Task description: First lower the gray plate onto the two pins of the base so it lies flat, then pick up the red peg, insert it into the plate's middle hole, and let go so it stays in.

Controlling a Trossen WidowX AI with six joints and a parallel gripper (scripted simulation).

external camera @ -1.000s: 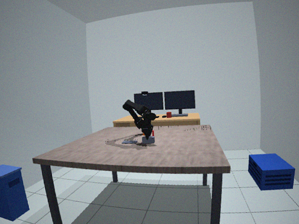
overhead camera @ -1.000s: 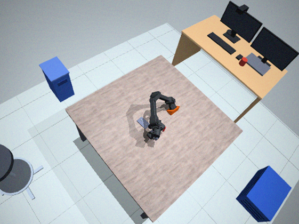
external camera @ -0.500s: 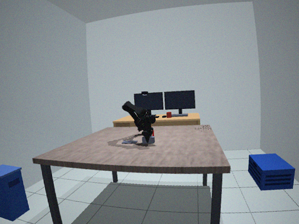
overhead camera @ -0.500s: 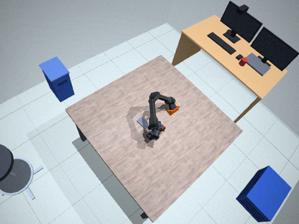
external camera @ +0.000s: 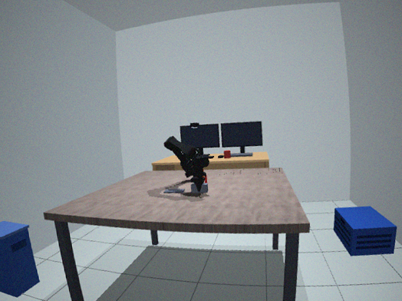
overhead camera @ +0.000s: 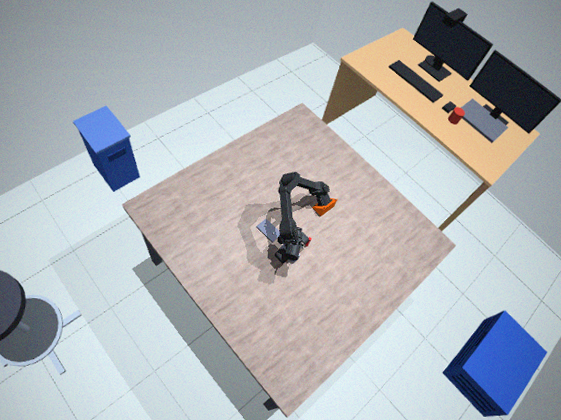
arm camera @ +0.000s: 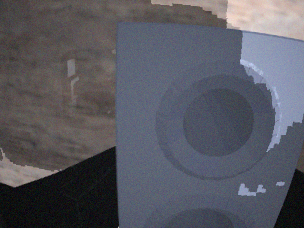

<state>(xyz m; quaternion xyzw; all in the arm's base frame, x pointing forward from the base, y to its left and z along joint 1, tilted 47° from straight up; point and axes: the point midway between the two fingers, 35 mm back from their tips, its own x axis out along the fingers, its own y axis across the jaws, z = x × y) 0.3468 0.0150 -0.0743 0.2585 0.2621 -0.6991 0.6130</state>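
Now: the red peg 110 mm behind my gripper tip, 30 mm to the left of it and 30 mm above it. Also, from my gripper tip: gray plate 30 mm above.
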